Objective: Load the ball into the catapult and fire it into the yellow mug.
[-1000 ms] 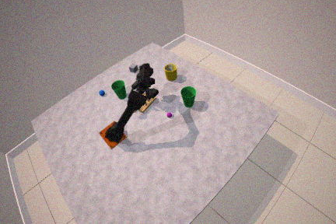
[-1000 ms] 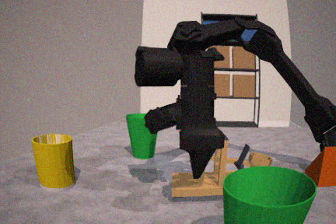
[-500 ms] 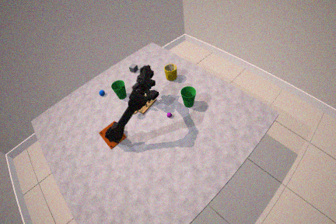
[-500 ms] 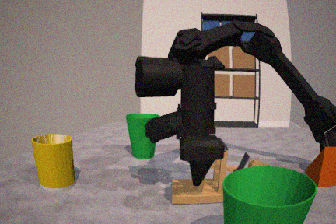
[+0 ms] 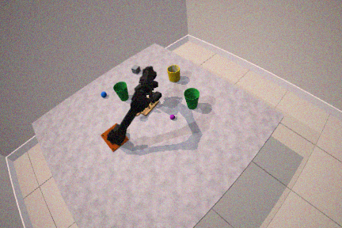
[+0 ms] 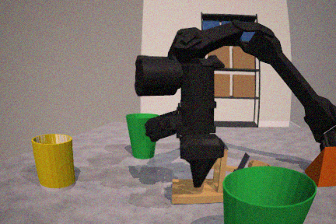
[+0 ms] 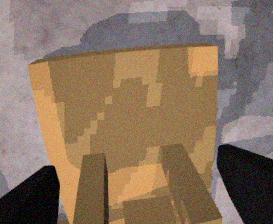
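The catapult upright frame is 50 mm above my gripper tip, 40 mm behind it and 10 mm to the right of it. Also, from my gripper tip: wooden catapult 60 mm behind, 20 mm above, 10 mm to the right; then purple ball 190 mm to the right, 40 mm ahead, 20 mm below; then yellow mug 270 mm ahead, 90 mm to the left, 10 mm below.
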